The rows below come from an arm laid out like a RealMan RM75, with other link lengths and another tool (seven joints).
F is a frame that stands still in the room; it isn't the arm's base.
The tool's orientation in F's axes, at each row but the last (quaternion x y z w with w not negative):
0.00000 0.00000 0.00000 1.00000
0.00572 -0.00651 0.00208 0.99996
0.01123 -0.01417 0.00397 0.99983
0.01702 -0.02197 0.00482 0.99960
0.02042 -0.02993 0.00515 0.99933
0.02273 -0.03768 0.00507 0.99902
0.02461 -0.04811 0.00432 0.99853
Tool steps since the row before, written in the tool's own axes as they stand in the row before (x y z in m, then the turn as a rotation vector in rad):
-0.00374 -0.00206 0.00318 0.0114 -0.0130 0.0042
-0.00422 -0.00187 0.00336 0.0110 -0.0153 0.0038
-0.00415 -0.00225 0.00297 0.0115 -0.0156 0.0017
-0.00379 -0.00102 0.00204 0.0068 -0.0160 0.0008
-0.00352 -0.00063 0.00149 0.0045 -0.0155 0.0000
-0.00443 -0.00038 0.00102 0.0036 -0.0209 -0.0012
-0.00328 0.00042 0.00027 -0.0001 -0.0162 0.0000
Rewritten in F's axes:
-0.00374 -0.00206 0.00318 0.0114 -0.0130 0.0042
-0.00426 -0.00193 0.00328 0.0110 -0.0153 0.0038
-0.00421 -0.00235 0.00280 0.0116 -0.0155 0.0017
-0.00386 -0.00112 0.00184 0.0069 -0.0160 0.0006
-0.00360 -0.00072 0.00125 0.0047 -0.0154 -0.0004
-0.00449 -0.00046 0.00066 0.0039 -0.0208 -0.0019
-0.00330 0.00039 -0.00003 0.0001 -0.0162 -0.0008

